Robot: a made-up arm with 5 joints.
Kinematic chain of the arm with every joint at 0, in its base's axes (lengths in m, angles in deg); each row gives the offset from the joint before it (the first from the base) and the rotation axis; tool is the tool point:
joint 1: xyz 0 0 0.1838 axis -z
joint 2: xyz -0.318 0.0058 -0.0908 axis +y
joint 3: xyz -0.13 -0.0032 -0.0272 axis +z
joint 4: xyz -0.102 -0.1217 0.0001 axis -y
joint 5: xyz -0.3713 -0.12 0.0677 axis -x
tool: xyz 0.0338 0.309 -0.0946
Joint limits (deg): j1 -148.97..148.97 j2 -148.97..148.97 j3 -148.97..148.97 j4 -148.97..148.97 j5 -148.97..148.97
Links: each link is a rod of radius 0.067 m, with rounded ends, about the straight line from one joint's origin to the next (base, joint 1, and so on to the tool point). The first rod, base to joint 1, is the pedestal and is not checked.
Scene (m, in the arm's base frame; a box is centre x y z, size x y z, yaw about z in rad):
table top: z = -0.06
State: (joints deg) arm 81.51 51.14 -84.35 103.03 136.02
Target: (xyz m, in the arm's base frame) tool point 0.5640 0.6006 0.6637
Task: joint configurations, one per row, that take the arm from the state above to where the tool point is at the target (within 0.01 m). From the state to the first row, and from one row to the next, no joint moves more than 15 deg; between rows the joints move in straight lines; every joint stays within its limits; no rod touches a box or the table.
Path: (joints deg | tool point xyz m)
1: 94.10 60.42 -90.66 99.46 139.88 | 0.0652 0.9507 0.5019
2: 106.68 69.69 -96.97 95.88 143.75 | 0.3481 0.8215 0.5961
3: 119.27 78.97 -103.28 92.31 147.61 | 0.5640 0.6006 0.6637

